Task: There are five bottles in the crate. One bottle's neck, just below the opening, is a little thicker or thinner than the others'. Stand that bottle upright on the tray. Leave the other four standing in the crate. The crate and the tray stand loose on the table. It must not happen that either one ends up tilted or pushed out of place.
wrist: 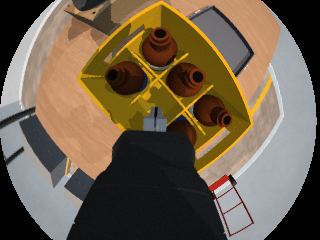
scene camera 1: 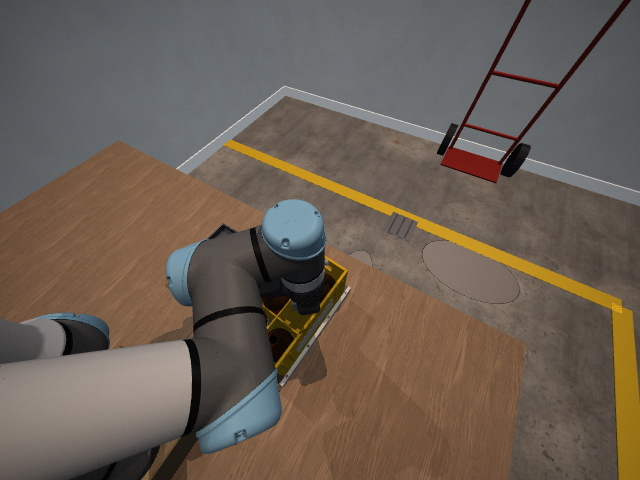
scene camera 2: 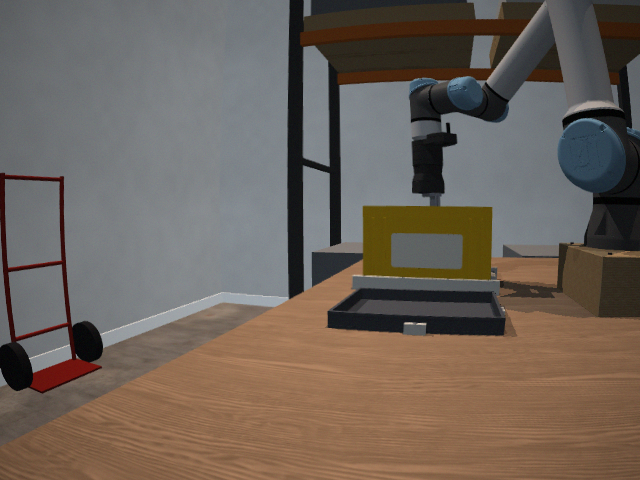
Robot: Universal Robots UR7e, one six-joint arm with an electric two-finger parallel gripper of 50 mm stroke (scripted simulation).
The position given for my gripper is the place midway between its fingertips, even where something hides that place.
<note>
In view: my gripper (scene camera 2: pixel 435 221), a yellow crate (scene camera 1: pixel 302 328), a dark tray (scene camera 2: pixel 467 311), a bottle (wrist: pixel 132 79) and a pale strip (scene camera 2: pixel 388 282).
The yellow crate is seen too in the wrist view (wrist: pixel 194 47). The dark tray shows as well in the wrist view (wrist: pixel 229 41). My gripper is seen too in the wrist view (wrist: pixel 156 113).
</note>
